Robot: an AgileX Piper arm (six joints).
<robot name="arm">
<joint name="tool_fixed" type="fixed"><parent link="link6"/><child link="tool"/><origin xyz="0 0 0" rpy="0 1.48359 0"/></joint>
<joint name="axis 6" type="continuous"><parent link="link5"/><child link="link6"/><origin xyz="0.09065 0 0.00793" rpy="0 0 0"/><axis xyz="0.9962 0 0.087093"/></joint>
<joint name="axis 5" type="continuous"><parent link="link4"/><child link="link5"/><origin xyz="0 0 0" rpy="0 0 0"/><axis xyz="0 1 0"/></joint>
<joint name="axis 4" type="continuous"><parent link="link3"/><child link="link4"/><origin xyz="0.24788 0 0.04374" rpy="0 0 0"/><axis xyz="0.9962 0 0.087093"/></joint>
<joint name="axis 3" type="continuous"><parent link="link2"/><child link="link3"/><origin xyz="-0.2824 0 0.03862" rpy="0 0 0"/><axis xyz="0 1 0"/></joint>
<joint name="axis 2" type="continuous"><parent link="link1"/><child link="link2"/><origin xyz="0 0 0" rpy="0 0 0"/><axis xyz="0 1 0"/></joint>
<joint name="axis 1" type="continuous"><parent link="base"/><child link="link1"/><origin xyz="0 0 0.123" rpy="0 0 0"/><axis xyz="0 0 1"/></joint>
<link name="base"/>
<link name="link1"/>
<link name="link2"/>
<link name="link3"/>
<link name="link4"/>
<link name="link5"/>
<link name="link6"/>
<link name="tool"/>
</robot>
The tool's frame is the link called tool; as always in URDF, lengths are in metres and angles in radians. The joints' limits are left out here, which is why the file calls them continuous.
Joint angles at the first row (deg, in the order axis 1, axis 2, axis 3, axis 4, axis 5, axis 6):
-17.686, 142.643, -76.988, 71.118, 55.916, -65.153
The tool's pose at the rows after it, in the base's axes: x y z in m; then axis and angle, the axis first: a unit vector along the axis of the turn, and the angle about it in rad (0 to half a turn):
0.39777 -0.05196 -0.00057 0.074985 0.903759 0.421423 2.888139
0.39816 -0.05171 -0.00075 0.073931 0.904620 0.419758 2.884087
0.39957 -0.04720 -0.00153 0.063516 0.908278 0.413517 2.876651
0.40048 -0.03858 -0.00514 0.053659 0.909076 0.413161 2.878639
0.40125 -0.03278 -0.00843 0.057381 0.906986 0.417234 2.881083
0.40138 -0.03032 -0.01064 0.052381 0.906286 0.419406 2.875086
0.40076 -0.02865 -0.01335 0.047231 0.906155 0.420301 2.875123
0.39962 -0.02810 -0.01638 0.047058 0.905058 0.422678 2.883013
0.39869 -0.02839 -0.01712 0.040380 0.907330 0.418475 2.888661
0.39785 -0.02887 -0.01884 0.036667 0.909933 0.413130 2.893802
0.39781 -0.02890 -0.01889 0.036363 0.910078 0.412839 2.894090
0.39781 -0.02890 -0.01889 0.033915 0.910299 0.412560 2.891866
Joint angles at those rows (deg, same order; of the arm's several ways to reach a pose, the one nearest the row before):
-17.685, 142.662, -76.988, 71.879, 55.576, -65.756
-17.610, 142.663, -76.987, 72.029, 55.311, -66.032
-16.823, 142.662, -76.988, 72.204, 54.414, -67.002
-15.569, 143.180, -76.989, 72.904, 53.960, -67.994
-14.782, 143.746, -76.986, 74.184, 53.837, -68.183
-14.478, 144.138, -76.988, 74.940, 53.894, -69.361
-14.285, 144.558, -76.988, 75.177, 53.949, -70.219
-14.283, 145.055, -77.039, 75.123, 54.233, -70.321
-14.283, 145.055, -77.040, 74.211, 54.015, -70.405
-14.282, 145.177, -77.039, 73.505, 53.541, -70.428
-14.283, 145.178, -77.041, 73.456, 53.520, -70.427
-14.283, 145.178, -77.041, 73.456, 53.520, -70.736

